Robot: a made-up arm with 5 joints. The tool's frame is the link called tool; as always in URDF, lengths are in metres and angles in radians. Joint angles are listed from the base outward. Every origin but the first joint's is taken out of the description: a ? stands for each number. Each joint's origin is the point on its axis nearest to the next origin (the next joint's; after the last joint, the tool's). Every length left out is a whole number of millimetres.
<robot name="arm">
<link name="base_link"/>
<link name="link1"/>
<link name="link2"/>
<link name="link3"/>
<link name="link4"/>
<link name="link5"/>
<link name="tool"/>
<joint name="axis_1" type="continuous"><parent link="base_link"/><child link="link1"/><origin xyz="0.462 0.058 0.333" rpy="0 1.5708 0"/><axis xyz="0 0 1"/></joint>
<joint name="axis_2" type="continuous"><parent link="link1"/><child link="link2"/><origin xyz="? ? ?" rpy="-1.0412 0.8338 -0.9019"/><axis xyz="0 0 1"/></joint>
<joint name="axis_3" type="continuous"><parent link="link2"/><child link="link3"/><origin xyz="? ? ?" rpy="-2.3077 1.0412 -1.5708"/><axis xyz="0 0 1"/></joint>
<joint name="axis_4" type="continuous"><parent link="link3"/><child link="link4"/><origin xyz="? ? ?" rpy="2.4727 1.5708 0"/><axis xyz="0 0 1"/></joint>
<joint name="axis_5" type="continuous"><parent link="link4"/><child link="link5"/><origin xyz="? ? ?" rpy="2.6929 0.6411 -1.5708"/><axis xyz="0 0 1"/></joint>
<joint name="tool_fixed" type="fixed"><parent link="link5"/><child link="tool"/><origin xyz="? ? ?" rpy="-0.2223 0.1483 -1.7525"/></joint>
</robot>
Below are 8 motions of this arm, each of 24 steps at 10 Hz.
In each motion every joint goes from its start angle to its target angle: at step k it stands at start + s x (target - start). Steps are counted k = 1, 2, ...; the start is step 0. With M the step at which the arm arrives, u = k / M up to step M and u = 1 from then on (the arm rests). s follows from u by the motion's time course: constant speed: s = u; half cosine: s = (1 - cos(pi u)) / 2; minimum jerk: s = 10 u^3 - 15 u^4 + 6 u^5.
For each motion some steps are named. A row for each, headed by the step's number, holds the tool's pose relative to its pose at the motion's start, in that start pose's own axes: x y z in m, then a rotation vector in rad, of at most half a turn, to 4 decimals.
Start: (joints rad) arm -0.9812 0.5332 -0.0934 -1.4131 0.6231
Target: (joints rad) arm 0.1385 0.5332 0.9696 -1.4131 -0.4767
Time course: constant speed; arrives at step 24
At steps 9, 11, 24:
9: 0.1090 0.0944 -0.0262 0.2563 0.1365 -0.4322
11: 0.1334 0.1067 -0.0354 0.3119 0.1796 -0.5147
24: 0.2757 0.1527 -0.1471 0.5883 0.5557 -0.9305

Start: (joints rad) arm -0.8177 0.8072 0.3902 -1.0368 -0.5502
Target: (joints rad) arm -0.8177 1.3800 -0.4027 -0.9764 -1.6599
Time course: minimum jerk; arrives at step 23
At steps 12, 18, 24:
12: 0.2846 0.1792 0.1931 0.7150 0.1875 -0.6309
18: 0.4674 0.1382 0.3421 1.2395 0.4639 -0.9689
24: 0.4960 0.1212 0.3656 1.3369 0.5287 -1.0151

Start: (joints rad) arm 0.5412 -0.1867 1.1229 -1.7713 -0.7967
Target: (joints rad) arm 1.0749 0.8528 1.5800 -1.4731 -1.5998
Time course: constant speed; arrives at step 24
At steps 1, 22, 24:
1: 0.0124 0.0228 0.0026 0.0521 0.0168 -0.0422
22: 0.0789 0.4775 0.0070 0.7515 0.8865 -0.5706
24: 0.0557 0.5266 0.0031 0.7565 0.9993 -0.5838

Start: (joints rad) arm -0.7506 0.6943 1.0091 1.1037 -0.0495
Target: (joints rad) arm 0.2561 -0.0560 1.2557 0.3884 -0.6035
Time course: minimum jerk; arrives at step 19
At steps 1, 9, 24:
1: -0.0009 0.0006 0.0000 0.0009 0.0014 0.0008
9: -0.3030 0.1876 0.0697 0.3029 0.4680 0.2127
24: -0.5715 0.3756 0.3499 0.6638 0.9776 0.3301

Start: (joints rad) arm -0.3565 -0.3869 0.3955 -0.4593 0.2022
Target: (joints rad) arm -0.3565 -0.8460 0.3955 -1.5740 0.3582
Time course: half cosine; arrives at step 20
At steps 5, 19, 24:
5: -0.0605 -0.0043 0.0069 0.0168 0.0600 0.2292
19: -0.2544 -0.3068 0.1367 0.0921 0.5240 1.5122
24: -0.2539 -0.3099 0.1381 0.0926 0.5284 1.5211

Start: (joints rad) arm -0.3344 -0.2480 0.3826 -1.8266 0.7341
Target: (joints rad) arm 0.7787 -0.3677 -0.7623 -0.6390 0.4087
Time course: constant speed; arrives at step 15
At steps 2, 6, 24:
2: 0.1924 -0.1656 -0.0780 -0.2202 -0.2395 -0.0596
6: 0.6162 -0.4255 0.0225 -0.5114 -0.8159 -0.1734
24: 0.9595 -0.2682 0.8849 -0.2168 -2.2427 -0.0866

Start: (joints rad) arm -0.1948 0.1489 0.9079 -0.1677 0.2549
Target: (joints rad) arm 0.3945 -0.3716 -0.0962 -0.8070 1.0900
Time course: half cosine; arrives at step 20
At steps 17, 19, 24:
17: -0.1432 0.6810 0.2586 1.0949 -1.2555 1.2092
19: -0.1434 0.7062 0.2797 1.1244 -1.3638 1.2481
24: -0.1434 0.7094 0.2825 1.1278 -1.3779 1.2527

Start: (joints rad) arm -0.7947 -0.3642 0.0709 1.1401 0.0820
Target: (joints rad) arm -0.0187 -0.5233 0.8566 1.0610 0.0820
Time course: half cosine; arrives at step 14
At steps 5, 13, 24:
5: 0.0036 0.0434 -0.0163 0.0817 -0.0383 0.0287
13: 0.0469 0.1569 -0.0195 0.2617 -0.1986 0.0084
24: 0.0482 0.1586 -0.0190 0.2641 -0.2021 0.0068

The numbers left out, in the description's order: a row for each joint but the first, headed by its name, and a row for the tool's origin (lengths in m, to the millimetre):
axis_2: 0.055 -0.186 0
axis_3: -0.099 -0.042 0
axis_4: -0.618 -0.455 0
axis_5: 0.172 -0.008 0
tool: 0.356 -0.015 0

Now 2 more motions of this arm.
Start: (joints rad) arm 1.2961 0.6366 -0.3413 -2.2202 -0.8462
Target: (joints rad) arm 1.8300 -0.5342 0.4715 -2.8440 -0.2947
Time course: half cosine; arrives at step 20
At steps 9, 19, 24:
9: -0.4368 -0.1780 -0.1461 -0.2822 0.5626 0.6500
19: -0.5414 -0.6475 0.1823 -0.7072 1.3514 1.3658
24: -0.5389 -0.6509 0.1879 -0.7122 1.3606 1.3705

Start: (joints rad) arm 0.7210 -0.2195 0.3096 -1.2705 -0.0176
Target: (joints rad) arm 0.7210 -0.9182 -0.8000 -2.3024 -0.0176
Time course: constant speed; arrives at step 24
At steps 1, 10, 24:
1: 0.0003 0.0160 0.0013 0.0168 -0.0023 0.0751
10: -0.0469 0.1267 0.0148 0.1428 -0.0064 0.7690
24: -0.1653 0.1702 0.0277 0.2861 -0.0336 1.8595

